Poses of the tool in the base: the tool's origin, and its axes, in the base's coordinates. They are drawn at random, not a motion.
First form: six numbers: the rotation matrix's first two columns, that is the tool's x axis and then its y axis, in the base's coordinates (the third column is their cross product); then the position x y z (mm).
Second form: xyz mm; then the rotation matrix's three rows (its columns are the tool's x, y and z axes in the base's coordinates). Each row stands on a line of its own. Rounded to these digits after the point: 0 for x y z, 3 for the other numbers.
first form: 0.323 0.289 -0.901 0.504 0.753 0.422 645 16 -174
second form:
645 16 -174
0.323 0.504 0.800
0.289 0.753 -0.590
-0.901 0.422 0.098

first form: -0.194 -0.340 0.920 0.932 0.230 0.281 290 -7 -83
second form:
290 -7 -83
-0.194 0.932 -0.307
-0.340 0.230 0.912
0.920 0.281 0.272

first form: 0.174 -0.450 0.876 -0.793 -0.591 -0.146 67 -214 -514
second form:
67 -214 -514
0.174 -0.793 0.583
-0.450 -0.591 -0.669
0.876 -0.146 -0.460

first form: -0.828 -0.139 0.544 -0.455 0.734 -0.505 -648 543 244
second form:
-648 543 244
-0.828 -0.455 -0.329
-0.139 0.734 -0.666
0.544 -0.505 -0.671

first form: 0.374 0.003 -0.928 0.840 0.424 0.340 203 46 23
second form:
203 46 23
0.374 0.840 0.394
0.003 0.424 -0.907
-0.928 0.340 0.156

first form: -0.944 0.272 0.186 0.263 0.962 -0.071 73 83 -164
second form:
73 83 -164
-0.944 0.263 -0.198
0.272 0.962 -0.018
0.186 -0.071 -0.980

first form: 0.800 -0.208 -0.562 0.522 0.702 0.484 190 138 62
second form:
190 138 62
0.800 0.522 0.294
-0.208 0.702 -0.681
-0.562 0.484 0.670

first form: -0.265 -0.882 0.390 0.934 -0.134 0.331 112 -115 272
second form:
112 -115 272
-0.265 0.934 -0.240
-0.882 -0.134 0.452
0.390 0.331 0.859

